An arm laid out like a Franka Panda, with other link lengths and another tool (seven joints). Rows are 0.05 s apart.
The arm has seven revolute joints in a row. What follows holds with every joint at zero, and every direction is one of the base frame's.
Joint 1 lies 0.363 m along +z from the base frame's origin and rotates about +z.
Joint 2 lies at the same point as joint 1 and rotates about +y.
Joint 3 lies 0.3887 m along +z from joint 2 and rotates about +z.
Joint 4 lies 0.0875 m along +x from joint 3 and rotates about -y.
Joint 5 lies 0.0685 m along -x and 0.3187 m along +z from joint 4 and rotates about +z.
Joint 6 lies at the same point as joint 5 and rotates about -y.
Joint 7 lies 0.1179 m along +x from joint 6 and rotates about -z.
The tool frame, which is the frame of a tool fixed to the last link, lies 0.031 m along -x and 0.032 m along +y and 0.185 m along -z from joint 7; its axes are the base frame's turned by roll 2.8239, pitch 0 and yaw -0.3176 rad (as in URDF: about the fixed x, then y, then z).
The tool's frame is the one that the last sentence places.
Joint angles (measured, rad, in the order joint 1, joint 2, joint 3, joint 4, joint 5, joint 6, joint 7), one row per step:
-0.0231 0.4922 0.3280 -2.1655 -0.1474 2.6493 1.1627
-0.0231 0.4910 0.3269 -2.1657 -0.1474 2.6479 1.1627
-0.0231 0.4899 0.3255 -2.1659 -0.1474 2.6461 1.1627
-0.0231 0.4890 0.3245 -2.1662 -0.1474 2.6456 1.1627
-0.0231 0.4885 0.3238 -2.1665 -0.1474 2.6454 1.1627
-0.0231 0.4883 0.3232 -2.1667 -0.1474 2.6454 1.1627
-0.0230 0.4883 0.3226 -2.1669 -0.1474 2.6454 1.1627
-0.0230 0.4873 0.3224 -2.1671 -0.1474 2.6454 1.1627
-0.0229 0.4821 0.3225 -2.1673 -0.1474 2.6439 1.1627
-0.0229 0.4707 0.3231 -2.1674 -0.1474 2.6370 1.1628
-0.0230 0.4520 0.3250 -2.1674 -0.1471 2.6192 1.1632
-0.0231 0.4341 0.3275 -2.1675 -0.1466 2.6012 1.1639
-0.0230 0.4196 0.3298 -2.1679 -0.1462 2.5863 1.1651
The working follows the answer.
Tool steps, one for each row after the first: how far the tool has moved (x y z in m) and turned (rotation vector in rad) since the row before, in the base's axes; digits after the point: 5 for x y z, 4 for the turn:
0.00003 -0.00070 0.00028 -0.0011 0.0003 -0.0008
0.00000 -0.00089 0.00014 -0.0014 0.0008 -0.0011
0.00008 -0.00060 0.00022 -0.0008 -0.0001 -0.0008
0.00003 -0.00042 0.00007 -0.0005 0.0000 -0.0006
0.00005 -0.00034 -0.00002 -0.0003 0.0000 -0.0005
0.00001 -0.00029 -0.00013 -0.0003 0.0002 -0.0004
0.00007 -0.00013 0.00047 -0.0002 -0.0008 -0.0001
0.00021 0.00000 0.00263 -0.0007 -0.0036 0.0003
-0.00008 -0.00012 0.00541 -0.0027 -0.0049 0.0009
-0.00141 -0.00015 0.00810 -0.0063 -0.0022 0.0021
-0.00180 0.00014 0.00762 -0.0061 -0.0011 0.0021
-0.00181 0.00030 0.00601 -0.0051 -0.0003 0.0015

Tool pose at each row, in the base's axes (x y z in m, rotation vector in rad; rounded; the steps above come from the unrounded poses):
0.56203 0.22065 0.24668 2.5142 -1.4929 -0.3103
0.56206 0.21994 0.24696 2.5127 -1.4936 -0.3099
0.56206 0.21905 0.24710 2.5104 -1.4944 -0.3098
0.56214 0.21845 0.24732 2.5094 -1.4953 -0.3091
0.56217 0.21803 0.24739 2.5087 -1.4959 -0.3088
0.56222 0.21769 0.24737 2.5081 -1.4965 -0.3086
0.56223 0.21740 0.24724 2.5074 -1.4969 -0.3086
0.56230 0.21727 0.24771 2.5076 -1.4973 -0.3075
0.56250 0.21727 0.25034 2.5092 -1.4981 -0.3025
0.56243 0.21715 0.25575 2.5104 -1.4981 -0.2942
0.56102 0.21700 0.26385 2.5081 -1.4948 -0.2860
0.55921 0.21714 0.27147 2.5054 -1.4910 -0.2793
0.55740 0.21745 0.27749 2.5026 -1.4880 -0.2746

